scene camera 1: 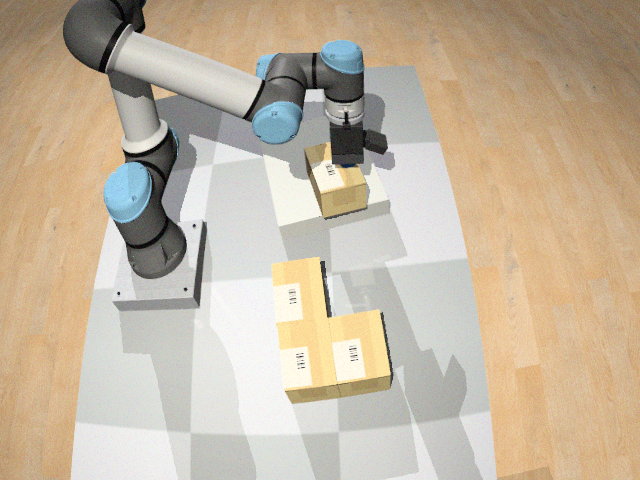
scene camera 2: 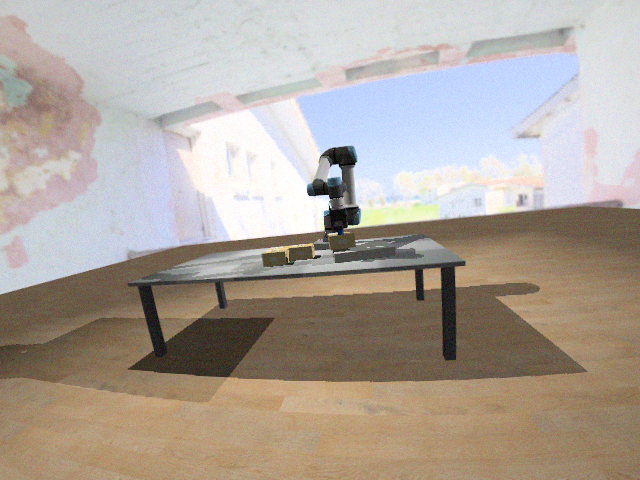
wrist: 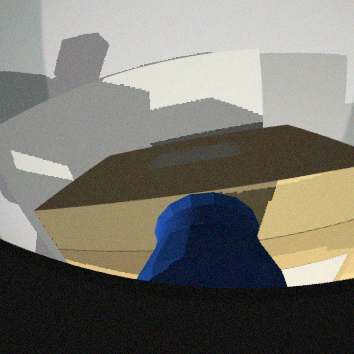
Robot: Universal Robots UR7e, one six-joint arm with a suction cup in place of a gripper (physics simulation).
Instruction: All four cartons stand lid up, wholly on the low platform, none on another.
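Where they show: hand, its tool point: (scene camera 1: 347, 166) (scene camera 2: 341, 236) (wrist: 204, 216); arm's base, origin of its link: (scene camera 1: 157, 252).
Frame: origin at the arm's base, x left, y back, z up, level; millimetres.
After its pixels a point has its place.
Observation:
My suction gripper (scene camera 1: 347, 164) (scene camera 2: 340, 232) (wrist: 207, 240) is on a tan carton (scene camera 1: 343, 198) {x -1, y -429, z 65 mm} (scene camera 2: 341, 241) {x 68, y -468, z 59 mm} (wrist: 125, 225) {x 97, y -455, z 96 mm} and holds it from above, lid up. This carton is over the front right part of the low pale platform (scene camera 1: 289, 198) {x 76, y -317, z 7 mm} (scene camera 2: 364, 253) {x 181, y -511, z -10 mm} (wrist: 215, 75) {x 57, y -507, z 7 mm}; whether its underside touches the platform I cannot tell. Three more cartons stand lid up on the table, close together in an L in scene camera 1: a far left one (scene camera 1: 309, 279) {x -159, y -338, z 36 mm}, a near left one (scene camera 1: 318, 338) {x -287, y -339, z 36 mm} and a near right one (scene camera 1: 369, 333) {x -295, y -430, z 36 mm}. Their group also shows in scene camera 2, partly overlapping.
The arm's grey base plate (scene camera 1: 191, 258) {x -36, y -88, z 2 mm} is bolted at the left of the table (scene camera 1: 242, 444) {x -463, y -161, z -41 mm} (scene camera 2: 206, 272) {x -735, y -467, z -41 mm}. The arm reaches over the far side to the platform. The three table cartons stand in front of the platform's near edge, apart from it. Shadows cross the table.

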